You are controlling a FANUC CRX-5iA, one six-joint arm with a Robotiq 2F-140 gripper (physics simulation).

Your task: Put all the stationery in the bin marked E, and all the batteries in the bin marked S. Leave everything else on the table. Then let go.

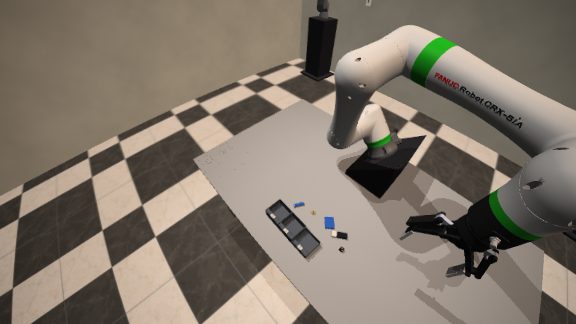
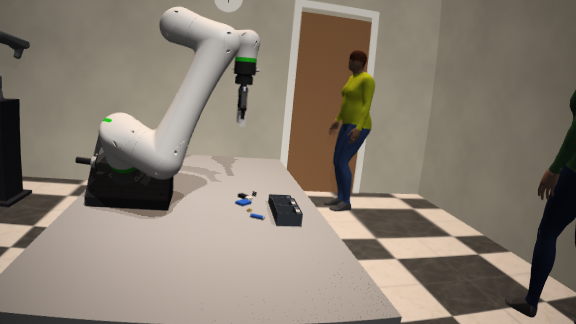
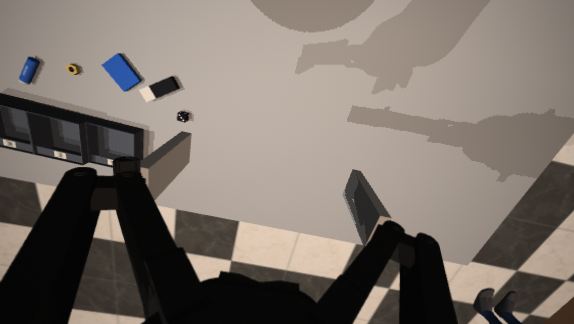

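Seen in the pictures: gripper, fingertip midpoint: point(image 1: 424, 253) point(image 2: 240, 124) point(image 3: 271, 165); arm's base, origin of the base link: point(image 1: 382, 152) point(image 2: 127, 167).
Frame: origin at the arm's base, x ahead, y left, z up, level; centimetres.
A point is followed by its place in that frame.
Observation:
A blue battery point(image 1: 299, 204) {x 47.4, y -10.1, z -11.0 cm} point(image 2: 257, 216) {x 47.4, y -11.1, z -11.2 cm} point(image 3: 29, 70) {x 47.1, y -9.9, z -10.9 cm} lies on its side near one end of a dark three-compartment bin tray point(image 1: 314, 251) {x 57.1, y 8.5, z -12.1 cm} point(image 2: 289, 219) {x 57.5, y -16.6, z -9.7 cm} point(image 3: 70, 113) {x 53.1, y -4.0, z -11.0 cm}. The tray's white labels are too small to read. A black-and-white eraser point(image 1: 341, 235) {x 43.7, y 12.1, z -10.9 cm} point(image 2: 243, 195) {x 43.2, y 11.1, z -10.9 cm} point(image 3: 164, 87) {x 43.2, y 12.3, z -10.9 cm} lies beside a flat blue block point(image 1: 329, 223) {x 43.5, y 5.1, z -11.2 cm} point(image 2: 243, 202) {x 43.0, y 3.2, z -11.2 cm} point(image 3: 121, 72) {x 42.9, y 4.8, z -11.2 cm}, possibly a note pad. All lie on the table outside the tray. My gripper point(image 1: 430, 253) {x 40.7, y 33.0, z 14.2 cm} point(image 2: 241, 121) {x 40.7, y 33.0, z 14.2 cm} point(image 3: 271, 165) {x 40.7, y 33.0, z 14.2 cm} is open and empty, high above the table, away from the objects.
A small yellow ring point(image 1: 313, 212) {x 45.1, y -3.2, z -11.4 cm} point(image 2: 249, 210) {x 45.0, y -4.2, z -11.6 cm} point(image 3: 68, 69) {x 45.2, y -4.0, z -11.4 cm} lies between battery and blue block. A black die point(image 1: 341, 249) {x 48.2, y 15.9, z -10.6 cm} point(image 2: 254, 193) {x 47.8, y 15.1, z -11.0 cm} point(image 3: 183, 116) {x 47.4, y 16.2, z -10.6 cm} lies near the eraser. A person in yellow point(image 2: 358, 100) stands beyond the table; another in green point(image 2: 564, 135) is at the right edge.

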